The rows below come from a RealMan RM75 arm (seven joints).
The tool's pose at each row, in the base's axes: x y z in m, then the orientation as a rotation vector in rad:
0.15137, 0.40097, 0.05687, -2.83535, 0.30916, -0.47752
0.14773, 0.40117, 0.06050, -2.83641, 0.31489, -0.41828
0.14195, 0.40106, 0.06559, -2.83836, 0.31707, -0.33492
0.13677, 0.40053, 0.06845, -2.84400, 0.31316, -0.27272
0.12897, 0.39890, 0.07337, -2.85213, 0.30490, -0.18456
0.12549, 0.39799, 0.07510, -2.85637, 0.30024, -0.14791
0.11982, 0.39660, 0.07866, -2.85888, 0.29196, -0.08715
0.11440, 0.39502, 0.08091, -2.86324, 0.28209, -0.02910
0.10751, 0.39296, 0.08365, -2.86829, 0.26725, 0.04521
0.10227, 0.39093, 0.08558, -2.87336, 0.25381, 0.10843
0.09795, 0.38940, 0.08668, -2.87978, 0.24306, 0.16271
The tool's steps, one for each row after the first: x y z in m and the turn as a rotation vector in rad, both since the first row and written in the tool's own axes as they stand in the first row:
-0.00235, -0.00059, -0.00454, 0.00169, -0.04000, 0.00997
-0.00618, -0.00094, -0.01121, 0.00300, -0.09692, 0.01979
-0.00999, -0.00037, -0.01573, -0.00032, -0.13988, 0.02233
-0.01536, 0.00110, -0.02326, -0.00668, -0.20086, 0.02376
-0.01784, 0.00205, -0.02624, -0.01063, -0.22621, 0.02323
-0.02170, 0.00332, -0.03174, -0.01363, -0.26842, 0.02287
-0.02565, 0.00509, -0.03600, -0.01910, -0.30872, 0.02058
-0.03071, 0.00742, -0.04131, -0.02674, -0.36034, 0.01606
-0.03448, 0.00968, -0.04531, -0.03525, -0.40404, 0.01125
-0.03777, 0.01154, -0.04813, -0.04577, -0.44104, 0.00699

